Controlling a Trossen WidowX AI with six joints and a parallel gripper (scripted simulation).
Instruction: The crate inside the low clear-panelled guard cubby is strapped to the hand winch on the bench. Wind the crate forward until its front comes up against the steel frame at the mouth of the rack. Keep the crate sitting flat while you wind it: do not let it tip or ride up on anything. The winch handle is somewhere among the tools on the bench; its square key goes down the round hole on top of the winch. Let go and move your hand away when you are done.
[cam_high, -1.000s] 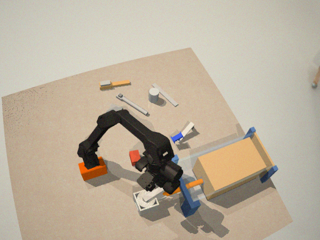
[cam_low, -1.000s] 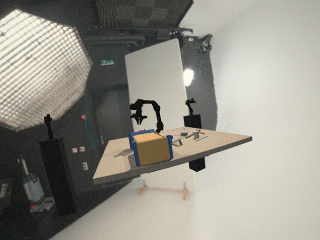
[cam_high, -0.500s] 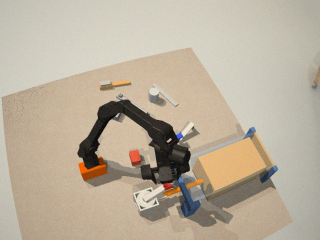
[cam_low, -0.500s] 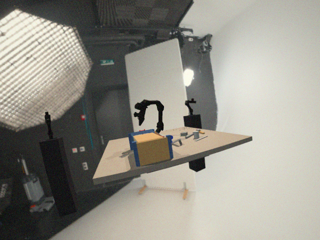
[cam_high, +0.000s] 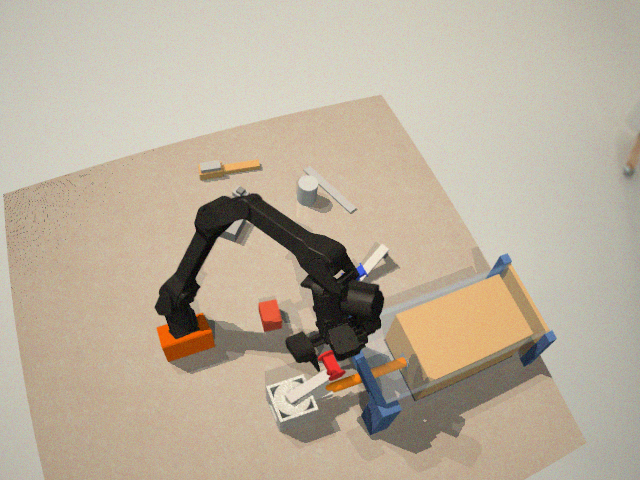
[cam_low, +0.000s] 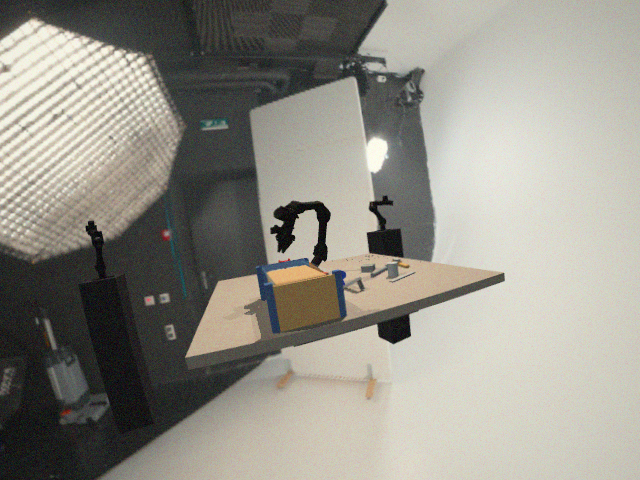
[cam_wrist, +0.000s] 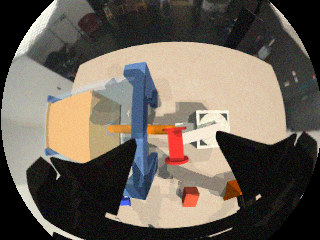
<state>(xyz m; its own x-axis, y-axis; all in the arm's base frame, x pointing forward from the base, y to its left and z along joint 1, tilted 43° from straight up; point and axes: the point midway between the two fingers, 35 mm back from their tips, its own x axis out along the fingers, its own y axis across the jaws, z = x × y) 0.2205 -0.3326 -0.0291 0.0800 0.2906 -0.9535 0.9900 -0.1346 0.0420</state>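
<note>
My gripper tip is 20 mm to the right of the red knob and 70 mm above it. Round my gripper tip: hand winch (120 mm behind, 170 mm below); then blue steel frame (60 mm ahead, 20 mm to the right, 100 mm below); then red-knobbed winch handle (40 mm behind, 10 mm to the left, 100 mm below).
</note>
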